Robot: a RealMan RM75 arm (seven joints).
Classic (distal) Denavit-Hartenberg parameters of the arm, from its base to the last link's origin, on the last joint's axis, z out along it. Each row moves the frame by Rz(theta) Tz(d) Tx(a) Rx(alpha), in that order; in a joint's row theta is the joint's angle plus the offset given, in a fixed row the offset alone. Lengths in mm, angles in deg.
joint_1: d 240.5, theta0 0, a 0, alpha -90
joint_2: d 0, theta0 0, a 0, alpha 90
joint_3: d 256, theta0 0, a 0, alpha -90
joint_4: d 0, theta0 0, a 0, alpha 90
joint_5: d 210, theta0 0, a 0, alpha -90
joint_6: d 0, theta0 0, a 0, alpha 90
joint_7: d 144, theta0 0, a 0, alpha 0
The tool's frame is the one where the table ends.
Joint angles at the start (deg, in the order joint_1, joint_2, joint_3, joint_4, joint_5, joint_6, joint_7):
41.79 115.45 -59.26 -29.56 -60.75 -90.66 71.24
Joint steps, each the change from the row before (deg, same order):
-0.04 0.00 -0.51 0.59 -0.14 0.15 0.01
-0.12 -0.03 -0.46 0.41 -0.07 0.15 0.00
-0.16 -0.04 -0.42 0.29 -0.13 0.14 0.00
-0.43 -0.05 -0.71 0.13 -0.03 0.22 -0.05
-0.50 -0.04 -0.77 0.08 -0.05 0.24 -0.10
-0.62 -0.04 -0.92 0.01 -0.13 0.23 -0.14
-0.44 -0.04 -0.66 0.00 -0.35 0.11 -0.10
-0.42 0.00 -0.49 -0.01 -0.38 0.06 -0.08
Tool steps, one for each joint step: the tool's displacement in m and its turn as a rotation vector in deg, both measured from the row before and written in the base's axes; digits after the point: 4 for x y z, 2 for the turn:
0.0018 -0.0007 -0.0034 -0.72 -0.40 -0.40
0.0019 -0.0007 -0.0025 -0.52 -0.35 -0.37
0.0020 -0.0008 -0.0021 -0.44 -0.41 -0.31
0.0031 -0.0015 -0.0024 -0.43 -0.56 -0.40
0.0034 -0.0018 -0.0026 -0.41 -0.63 -0.40
0.0040 -0.0024 -0.0031 -0.47 -0.80 -0.35
0.0030 -0.0021 -0.0027 -0.46 -0.79 -0.15
0.0028 -0.0020 -0.0024 -0.41 -0.66 -0.15

